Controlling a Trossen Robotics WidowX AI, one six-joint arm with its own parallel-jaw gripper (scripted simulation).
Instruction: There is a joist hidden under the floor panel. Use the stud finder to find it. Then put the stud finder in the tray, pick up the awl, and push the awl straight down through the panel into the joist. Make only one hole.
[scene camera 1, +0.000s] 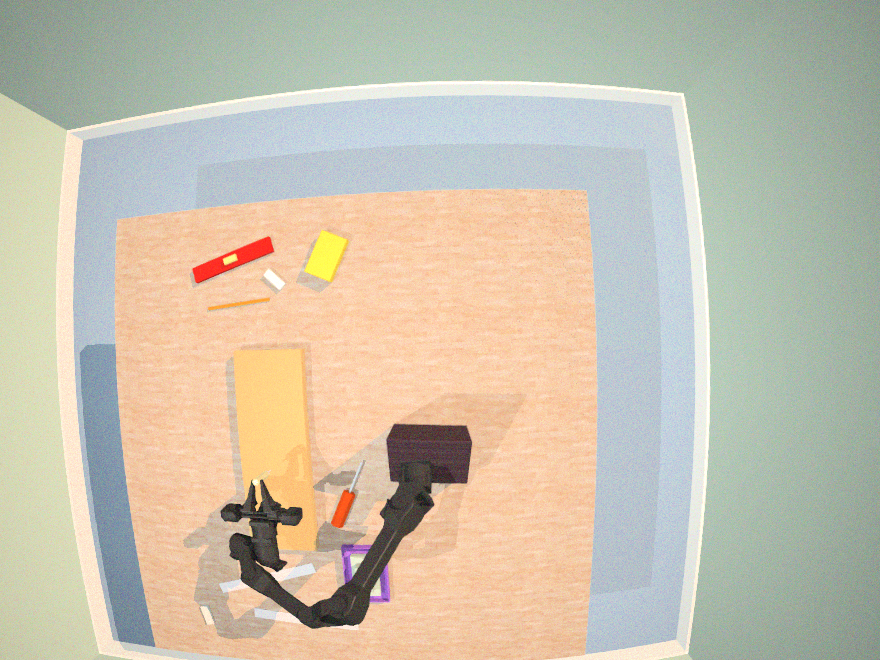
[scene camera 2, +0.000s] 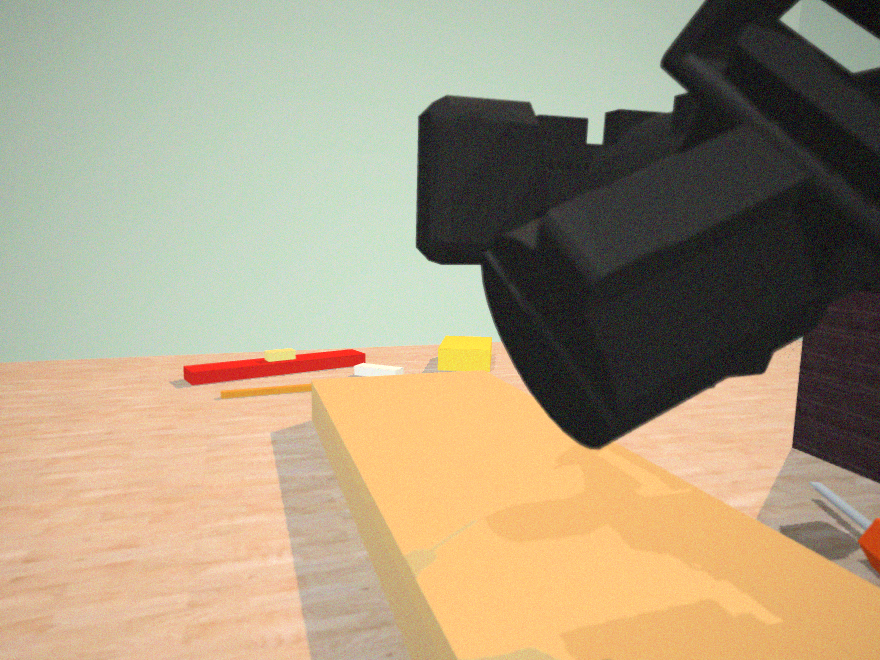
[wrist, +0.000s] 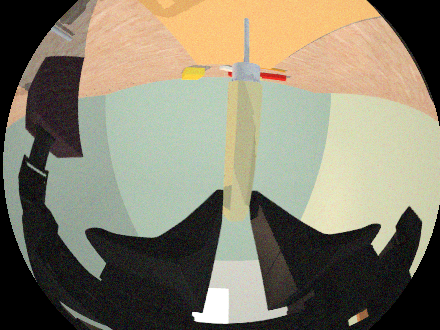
My gripper shows in scene camera 1, in scene camera 2 and in the wrist view (236, 196). The same spot on my gripper: (scene camera 2: 563, 148) is (scene camera 1: 244, 516).
